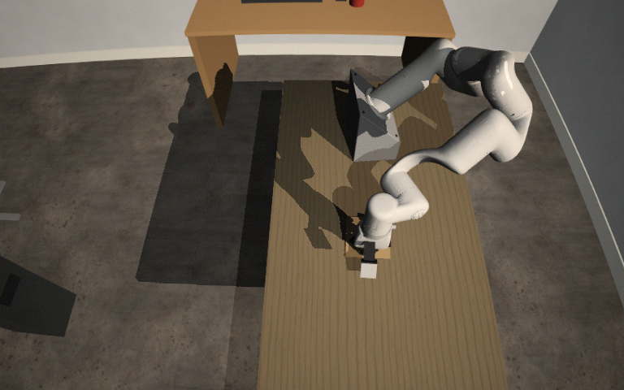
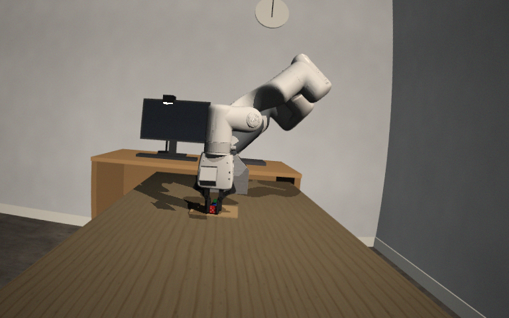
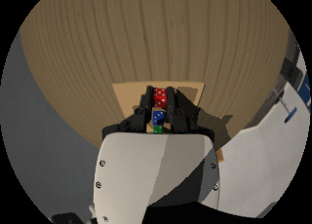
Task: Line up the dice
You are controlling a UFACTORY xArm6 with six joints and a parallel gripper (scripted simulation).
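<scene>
My gripper is now 1 cm above the red die. Also, from my hand: green die: 10 cm behind, 1 cm below; then tan mat: 5 cm behind, 3 cm below; then blue die: 5 cm behind, 1 cm below.
</scene>
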